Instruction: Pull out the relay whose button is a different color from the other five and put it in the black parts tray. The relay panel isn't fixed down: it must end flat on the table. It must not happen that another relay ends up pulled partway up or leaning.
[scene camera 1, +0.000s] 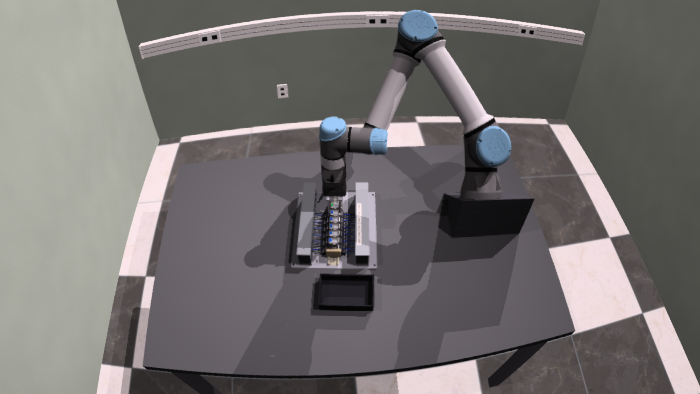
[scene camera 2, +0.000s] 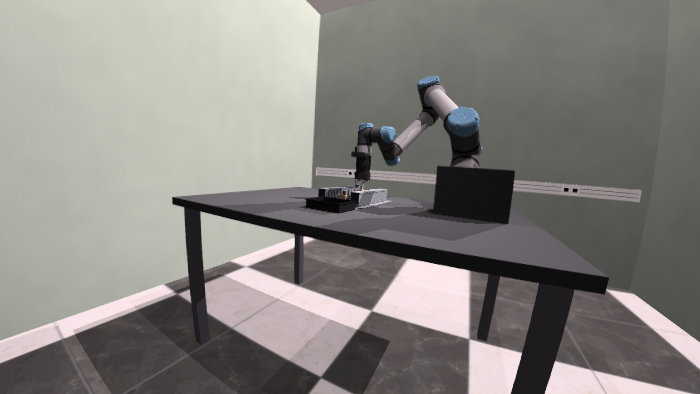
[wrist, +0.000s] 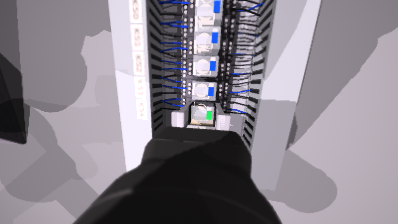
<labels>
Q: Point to my gripper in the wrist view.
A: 203, 109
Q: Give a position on a black parts tray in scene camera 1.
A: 349, 292
</labels>
